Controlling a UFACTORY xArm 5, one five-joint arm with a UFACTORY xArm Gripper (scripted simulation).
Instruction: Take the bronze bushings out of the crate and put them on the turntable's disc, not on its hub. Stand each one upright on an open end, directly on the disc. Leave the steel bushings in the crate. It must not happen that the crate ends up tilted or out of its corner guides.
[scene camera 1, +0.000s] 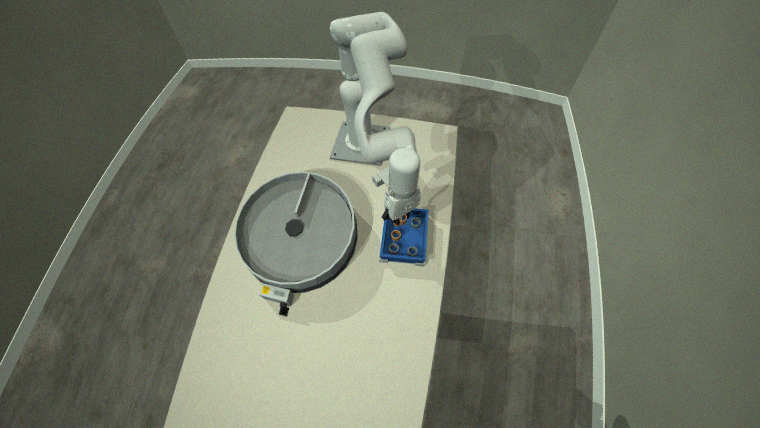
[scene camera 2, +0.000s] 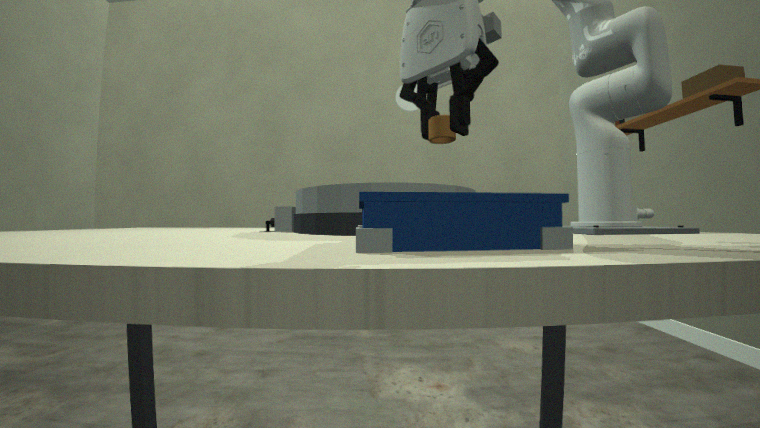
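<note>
I can see a grey turntable disc and a blue crate here, and my gripper's there as well.
</note>
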